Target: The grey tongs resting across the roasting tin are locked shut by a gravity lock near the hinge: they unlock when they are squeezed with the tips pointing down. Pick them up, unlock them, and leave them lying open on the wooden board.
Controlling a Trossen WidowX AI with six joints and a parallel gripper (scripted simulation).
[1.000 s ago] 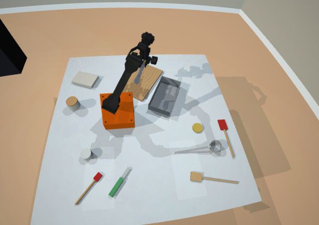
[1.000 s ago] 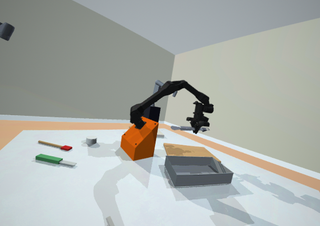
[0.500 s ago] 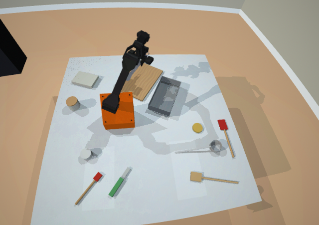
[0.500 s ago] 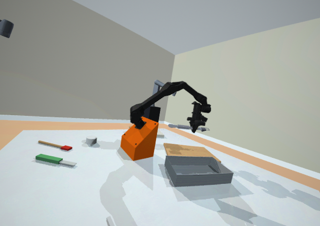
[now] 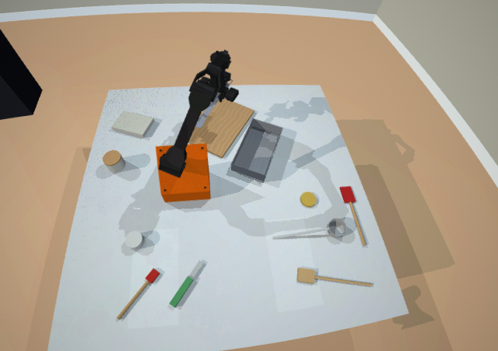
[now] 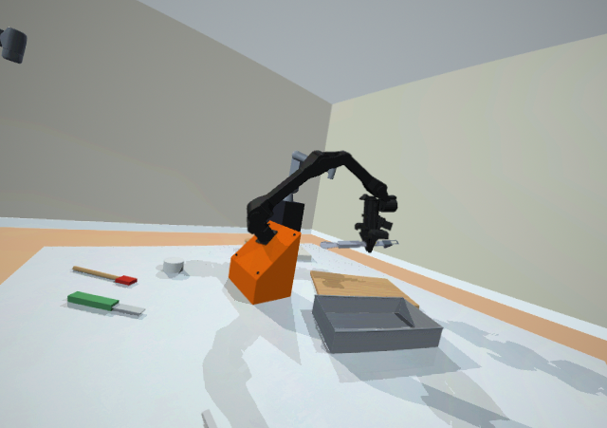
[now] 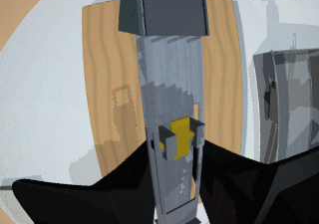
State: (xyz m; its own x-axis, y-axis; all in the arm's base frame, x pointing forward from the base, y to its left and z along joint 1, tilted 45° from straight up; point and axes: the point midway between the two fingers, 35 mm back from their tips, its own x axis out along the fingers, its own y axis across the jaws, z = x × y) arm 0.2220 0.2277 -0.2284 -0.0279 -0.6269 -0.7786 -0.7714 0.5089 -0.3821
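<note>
Now: gripper tip 14 cm above the wooden board and 1 cm to the left of it. Round my gripper tip: beige block: 44 cm behind, 14 cm below, 5 cm to the left; then grey roasting tin: 22 cm to the right, 16 cm ahead, 13 cm below; then cork-topped jar: 51 cm behind, 19 cm to the right, 12 cm below.
</note>
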